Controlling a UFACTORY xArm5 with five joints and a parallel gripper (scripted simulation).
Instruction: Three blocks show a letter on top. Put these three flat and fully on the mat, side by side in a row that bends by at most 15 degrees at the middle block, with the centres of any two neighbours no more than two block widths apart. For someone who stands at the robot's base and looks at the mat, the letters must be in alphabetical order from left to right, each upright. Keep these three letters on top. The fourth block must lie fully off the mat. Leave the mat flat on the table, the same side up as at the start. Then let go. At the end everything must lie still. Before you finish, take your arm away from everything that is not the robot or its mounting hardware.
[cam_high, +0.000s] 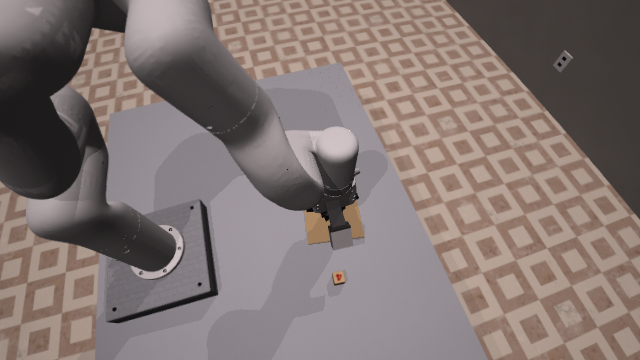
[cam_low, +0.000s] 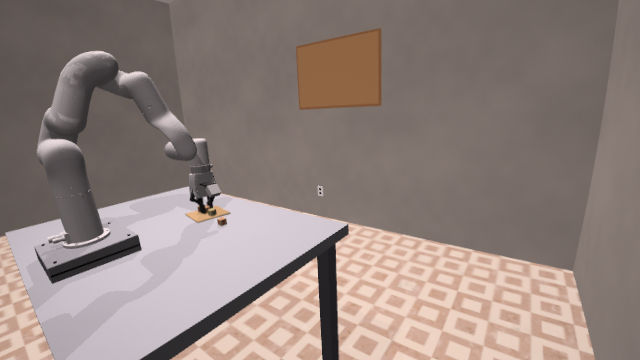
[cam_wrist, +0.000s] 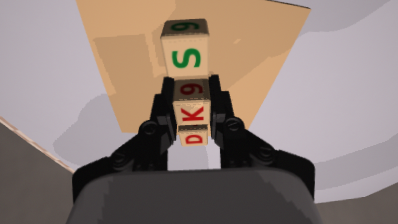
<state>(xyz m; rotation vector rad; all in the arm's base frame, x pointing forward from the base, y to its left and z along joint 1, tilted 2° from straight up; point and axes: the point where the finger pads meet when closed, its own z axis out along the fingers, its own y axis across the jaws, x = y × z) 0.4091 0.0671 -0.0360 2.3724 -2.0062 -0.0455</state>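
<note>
The tan mat lies 3 cm below my hand. The rest, counted from my hand: wooden letter block: 1 cm behind, 4 cm to the left, 1 cm below.
</note>
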